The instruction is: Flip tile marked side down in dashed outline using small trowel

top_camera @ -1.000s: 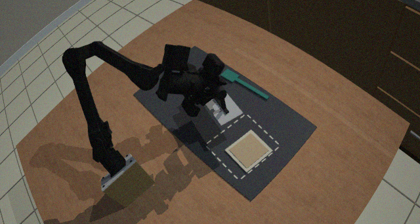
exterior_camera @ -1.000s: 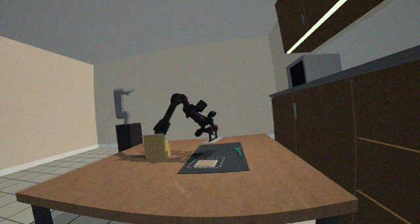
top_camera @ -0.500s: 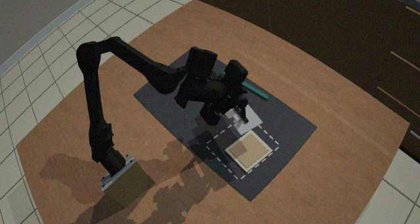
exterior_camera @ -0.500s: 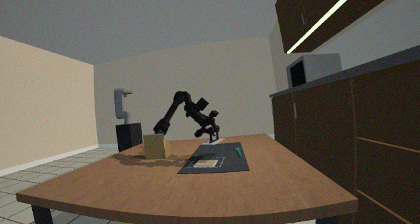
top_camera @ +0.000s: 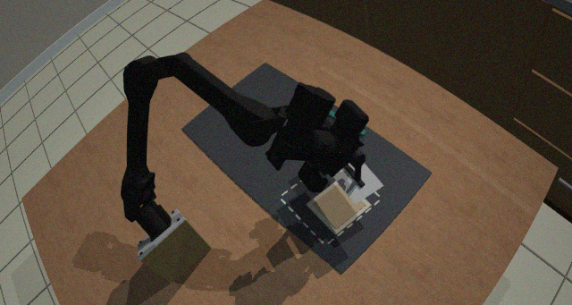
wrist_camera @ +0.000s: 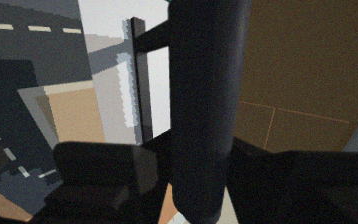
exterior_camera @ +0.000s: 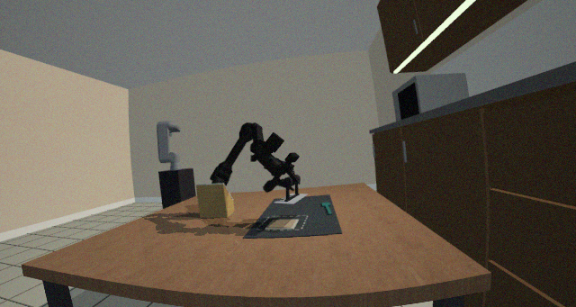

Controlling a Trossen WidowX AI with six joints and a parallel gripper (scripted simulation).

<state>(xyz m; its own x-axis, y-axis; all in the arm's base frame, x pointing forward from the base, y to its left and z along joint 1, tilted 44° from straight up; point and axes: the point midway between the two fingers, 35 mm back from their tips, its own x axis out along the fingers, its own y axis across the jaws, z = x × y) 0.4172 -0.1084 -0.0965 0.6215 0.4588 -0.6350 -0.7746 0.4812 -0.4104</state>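
Now: the teal flat tool 22 cm to the left of my gripper tip, 14 cm below it and 10 cm ahead of it. From my gripper tip the other things lie so: dark mat 19 cm to the left, 17 cm below, 4 cm behind; tile 14 cm below, 7 cm behind, 1 cm to the right; trowel 3 cm behind, 1 cm below.
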